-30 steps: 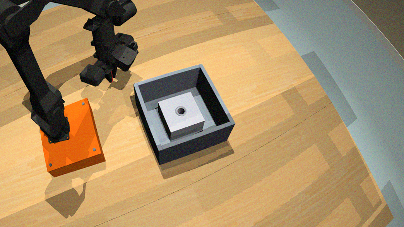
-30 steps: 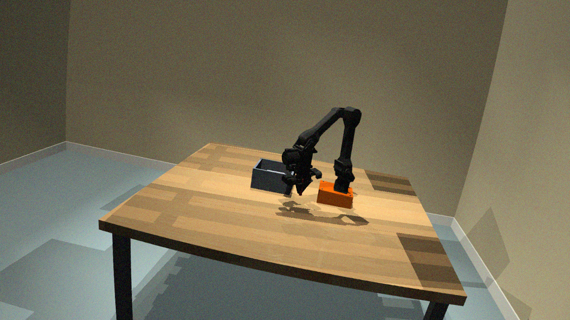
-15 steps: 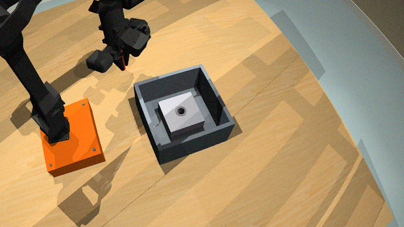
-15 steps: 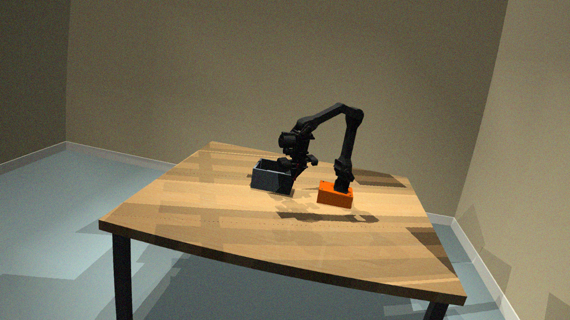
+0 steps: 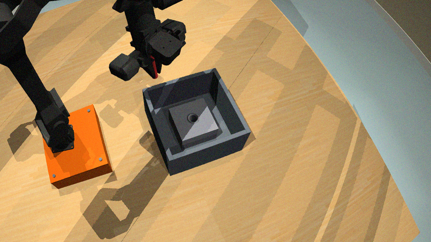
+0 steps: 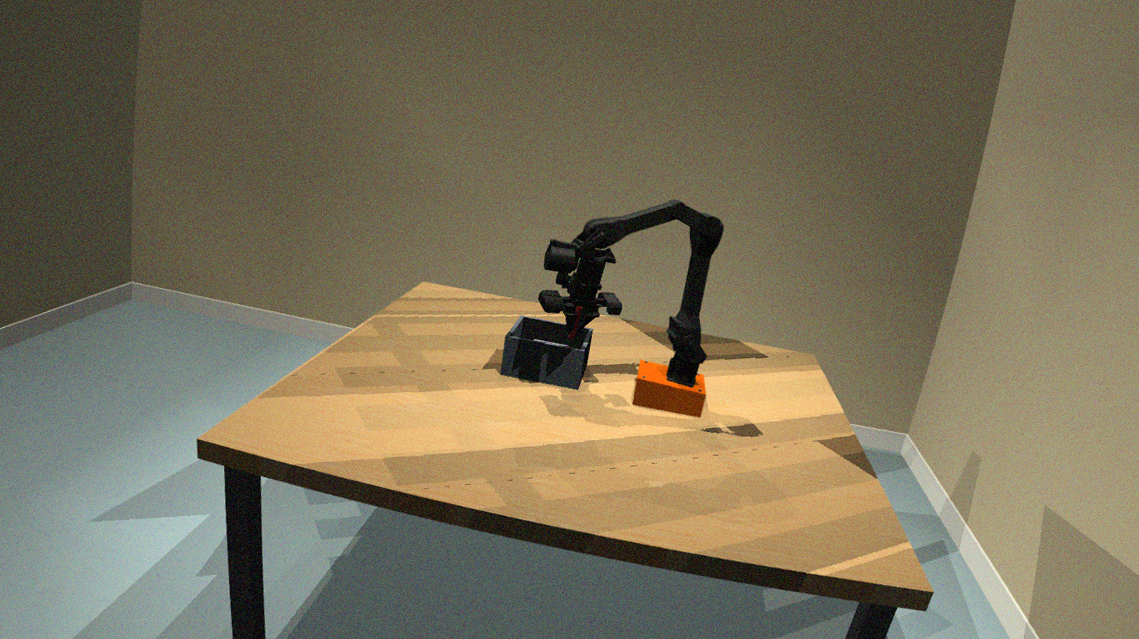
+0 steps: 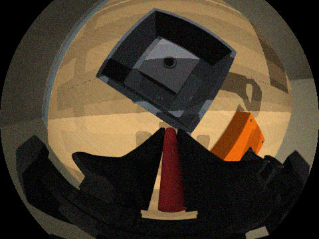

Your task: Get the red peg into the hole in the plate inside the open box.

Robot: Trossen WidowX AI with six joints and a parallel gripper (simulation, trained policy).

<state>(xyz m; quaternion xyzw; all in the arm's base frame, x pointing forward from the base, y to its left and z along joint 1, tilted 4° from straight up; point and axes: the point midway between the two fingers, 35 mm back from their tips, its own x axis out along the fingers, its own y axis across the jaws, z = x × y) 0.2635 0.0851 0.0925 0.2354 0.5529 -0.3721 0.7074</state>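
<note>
Right now my gripper tip is 90 mm to the left of the grey plate, 90 mm above it and 70 mm short of it. From my gripper tip the other things lie so: grey box (110 mm below, 90 mm to the right, 70 mm ahead); red peg (30 mm above, 10 mm to the left, 10 mm behind).
</note>
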